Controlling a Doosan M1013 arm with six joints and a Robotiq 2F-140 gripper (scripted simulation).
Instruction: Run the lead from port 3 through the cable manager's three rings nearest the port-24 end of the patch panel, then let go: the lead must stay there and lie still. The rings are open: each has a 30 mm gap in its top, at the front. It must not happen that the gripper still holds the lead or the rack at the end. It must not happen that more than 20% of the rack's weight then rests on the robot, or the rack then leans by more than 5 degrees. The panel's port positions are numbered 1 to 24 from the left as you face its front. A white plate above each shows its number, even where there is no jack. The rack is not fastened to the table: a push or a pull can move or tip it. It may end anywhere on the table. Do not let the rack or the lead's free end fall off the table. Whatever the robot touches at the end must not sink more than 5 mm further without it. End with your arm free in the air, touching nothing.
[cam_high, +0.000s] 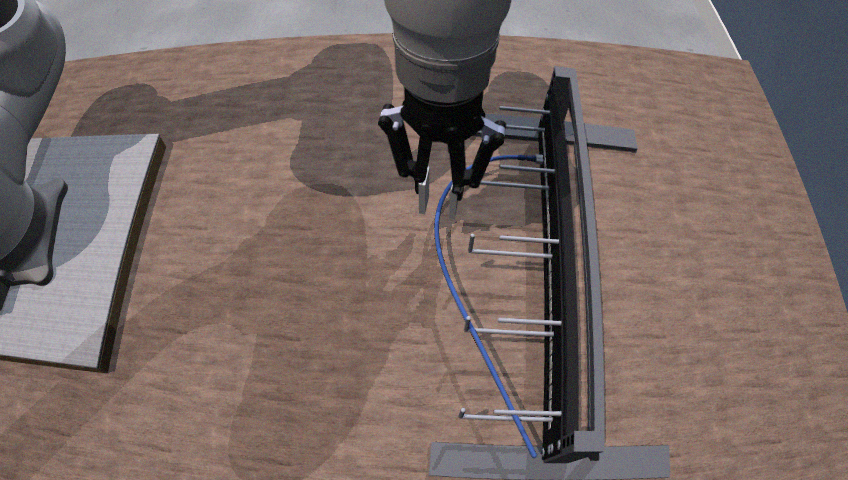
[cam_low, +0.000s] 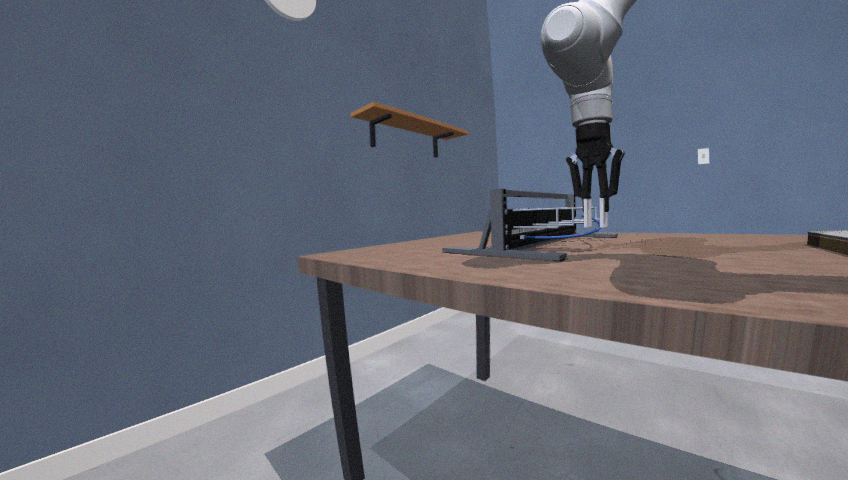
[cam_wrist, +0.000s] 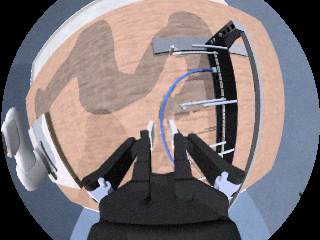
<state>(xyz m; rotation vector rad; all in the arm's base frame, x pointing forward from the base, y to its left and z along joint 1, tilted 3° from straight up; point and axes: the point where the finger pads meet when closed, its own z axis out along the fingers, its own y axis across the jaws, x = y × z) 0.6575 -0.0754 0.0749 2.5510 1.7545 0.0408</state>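
Right now the rack is 140 mm ahead of my hand, 100 mm to the right of it and 20 mm below it.
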